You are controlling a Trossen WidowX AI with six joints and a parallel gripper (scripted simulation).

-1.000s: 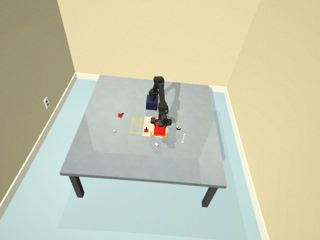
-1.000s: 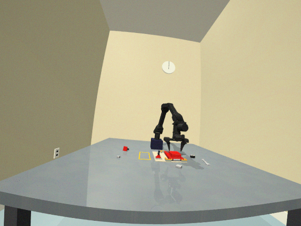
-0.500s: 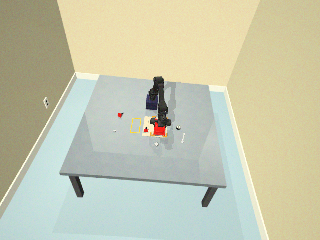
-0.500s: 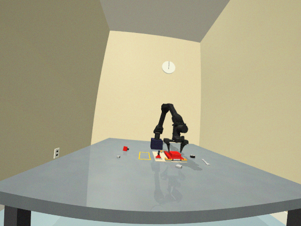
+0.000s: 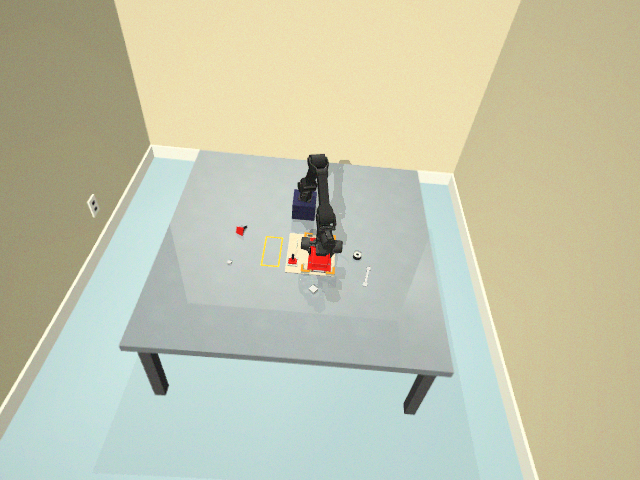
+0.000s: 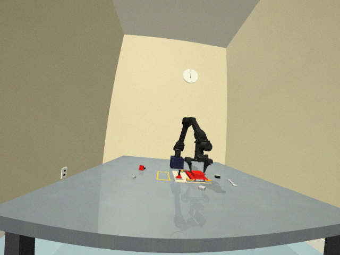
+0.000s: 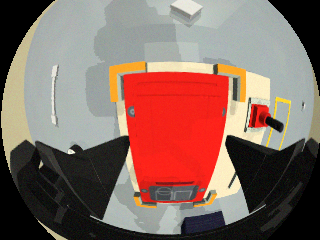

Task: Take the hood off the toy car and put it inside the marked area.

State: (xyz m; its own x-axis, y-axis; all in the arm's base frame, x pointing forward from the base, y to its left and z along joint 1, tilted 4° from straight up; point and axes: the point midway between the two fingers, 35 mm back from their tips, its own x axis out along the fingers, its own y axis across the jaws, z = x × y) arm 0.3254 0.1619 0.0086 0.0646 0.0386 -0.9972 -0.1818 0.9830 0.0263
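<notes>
Now: the red hood 10 mm below my gripper tip. Also, from my gripper tip: cream plate 40 mm to the right, 40 mm behind, 30 mm below; then white wrench 230 mm to the left, 40 mm below, 10 mm ahead; then black wheel 160 mm to the left, 100 mm behind, 40 mm below.
</notes>
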